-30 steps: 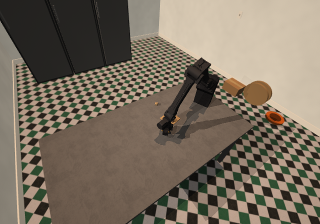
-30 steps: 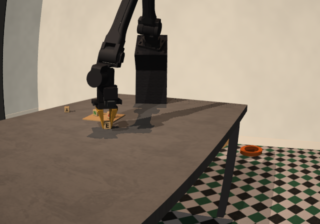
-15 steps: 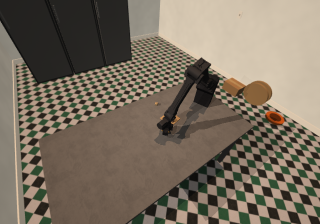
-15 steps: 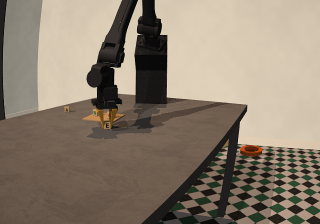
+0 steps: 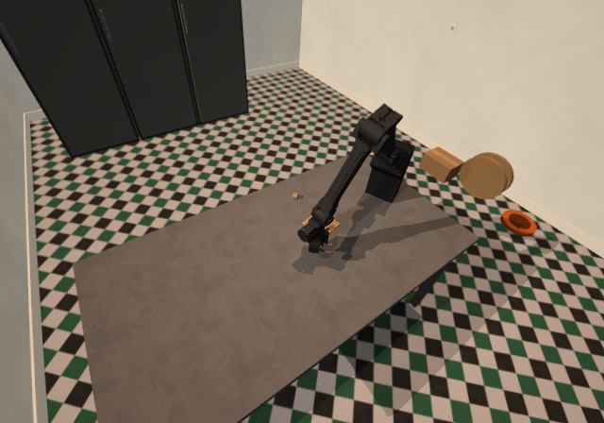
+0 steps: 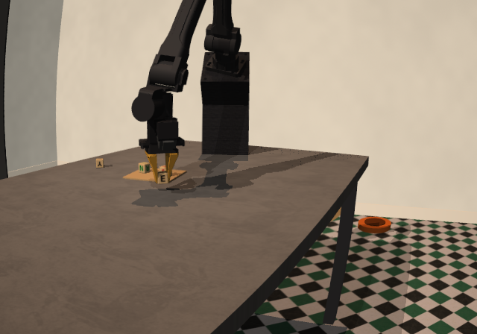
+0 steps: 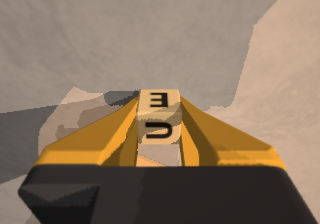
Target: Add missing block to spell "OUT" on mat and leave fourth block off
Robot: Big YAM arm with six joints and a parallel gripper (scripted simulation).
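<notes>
Now: the tan mat 12 cm behind my hand, 12 cm to the right of it and 3 cm below it.
</notes>
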